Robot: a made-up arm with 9 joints. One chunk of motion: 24 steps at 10 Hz.
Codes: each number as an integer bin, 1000 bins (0 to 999) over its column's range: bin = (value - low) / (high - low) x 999, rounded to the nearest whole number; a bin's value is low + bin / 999 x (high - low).
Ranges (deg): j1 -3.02..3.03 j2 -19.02..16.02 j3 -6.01..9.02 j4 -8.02..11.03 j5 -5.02..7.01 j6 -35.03..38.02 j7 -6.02..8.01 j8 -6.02..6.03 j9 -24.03..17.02
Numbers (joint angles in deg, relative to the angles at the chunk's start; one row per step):
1: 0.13 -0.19 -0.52 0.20 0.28 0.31 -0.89 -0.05 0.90
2: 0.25 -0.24 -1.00 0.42 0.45 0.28 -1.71 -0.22 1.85
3: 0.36 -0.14 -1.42 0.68 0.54 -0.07 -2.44 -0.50 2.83
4: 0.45 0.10 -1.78 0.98 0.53 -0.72 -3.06 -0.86 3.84
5: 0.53 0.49 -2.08 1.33 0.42 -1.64 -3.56 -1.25 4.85
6: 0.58 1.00 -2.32 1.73 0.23 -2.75 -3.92 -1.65 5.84
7: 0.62 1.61 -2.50 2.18 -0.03 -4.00 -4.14 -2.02 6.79
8: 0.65 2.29 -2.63 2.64 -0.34 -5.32 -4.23 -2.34 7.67
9: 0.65 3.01 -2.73 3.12 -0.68 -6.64 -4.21 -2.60 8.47
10: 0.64 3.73 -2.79 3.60 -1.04 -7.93 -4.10 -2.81 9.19
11: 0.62 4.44 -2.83 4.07 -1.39 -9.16 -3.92 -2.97 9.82
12: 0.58 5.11 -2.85 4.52 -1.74 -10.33 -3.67 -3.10 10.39
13: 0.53 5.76 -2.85 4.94 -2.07 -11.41 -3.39 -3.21 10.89
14: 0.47 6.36 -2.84 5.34 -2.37 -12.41 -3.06 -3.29 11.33
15: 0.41 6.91 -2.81 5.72 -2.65 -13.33 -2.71 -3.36 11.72
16: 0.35 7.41 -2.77 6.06 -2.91 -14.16 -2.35 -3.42 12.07
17: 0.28 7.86 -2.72 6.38 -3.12 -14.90 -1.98 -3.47 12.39
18: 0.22 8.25 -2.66 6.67 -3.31 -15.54 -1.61 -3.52 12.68
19: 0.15 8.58 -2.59 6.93 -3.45 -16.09 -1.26 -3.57 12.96
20: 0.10 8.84 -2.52 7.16 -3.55 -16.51 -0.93 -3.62 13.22
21: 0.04 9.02 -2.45 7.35 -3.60 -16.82 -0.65 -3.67 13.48
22: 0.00 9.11 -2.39 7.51 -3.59 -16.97 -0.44 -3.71 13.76
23: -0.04 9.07 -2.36 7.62 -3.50 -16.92 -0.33 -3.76 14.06
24: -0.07 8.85 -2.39 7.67 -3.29 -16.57 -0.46 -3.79 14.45
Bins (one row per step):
1: 520 537 365 431 440 483 365 495 607
2: 540 535 333 443 454 483 307 481 630
3: 558 538 305 456 462 478 255 458 654
4: 573 545 281 472 461 469 211 428 678
5: 586 556 261 490 452 457 175 395 703
6: 594 571 245 511 436 441 150 362 727
7: 601 588 233 535 414 424 134 332 750
8: 606 608 225 559 389 406 127 305 771
9: 606 628 218 584 360 388 129 284 791
10: 604 649 214 609 331 371 137 266 808
11: 601 669 211 634 301 354 150 253 824
12: 594 688 210 658 272 338 167 242 838
13: 586 706 210 680 245 323 187 233 850
14: 576 724 211 701 220 309 211 226 861
15: 566 739 213 721 197 297 236 221 870
16: 556 754 215 738 175 285 261 216 879
17: 545 766 219 755 158 275 288 211 886
18: 535 777 223 770 142 267 314 207 893
19: 523 787 227 784 130 259 339 203 900
20: 515 794 232 796 122 253 362 199 907
21: 505 799 237 806 118 249 382 195 913
22: 499 802 241 814 119 247 397 192 920
23: 492 801 243 820 126 248 405 187 927
24: 487 795 241 823 144 252 396 185 936

